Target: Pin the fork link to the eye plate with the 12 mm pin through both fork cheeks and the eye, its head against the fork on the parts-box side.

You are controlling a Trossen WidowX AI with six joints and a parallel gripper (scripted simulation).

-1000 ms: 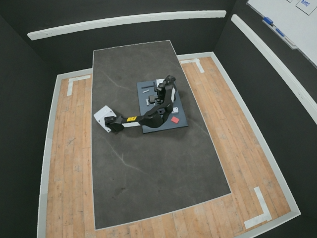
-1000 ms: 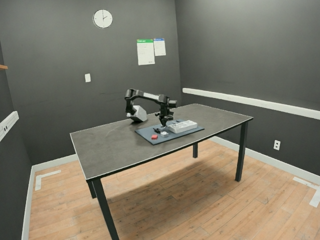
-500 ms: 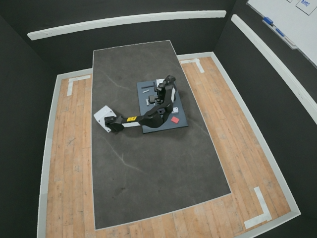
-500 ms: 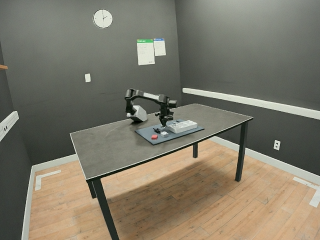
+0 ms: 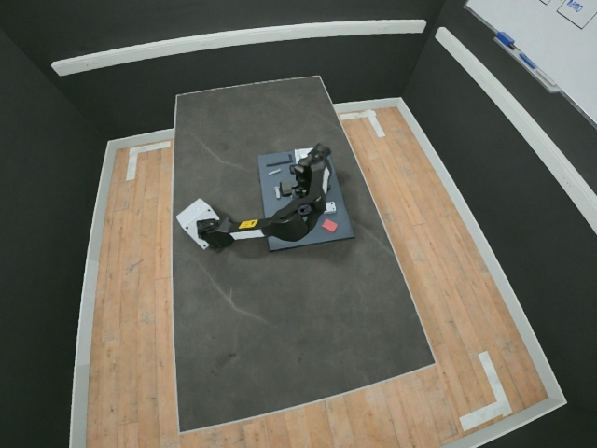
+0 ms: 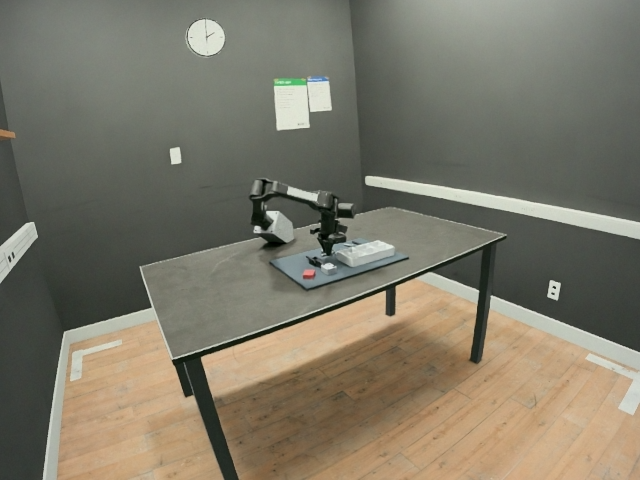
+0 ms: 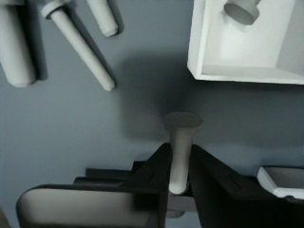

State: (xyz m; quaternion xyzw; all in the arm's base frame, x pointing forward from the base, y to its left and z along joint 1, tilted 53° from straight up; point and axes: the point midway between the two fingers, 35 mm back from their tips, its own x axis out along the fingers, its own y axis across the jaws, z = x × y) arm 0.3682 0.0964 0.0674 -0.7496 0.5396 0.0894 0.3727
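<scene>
Right now my hand is 60 mm to the left of the eye plate and 50 mm above it. The rest, counted from my hand: grey block 80 mm to the right, 80 mm ahead, 40 mm below; then red block 150 mm to the right, 60 mm below, 40 mm ahead; then blue-grey mat 70 mm below, 40 mm to the left, 10 mm ahead.
</scene>
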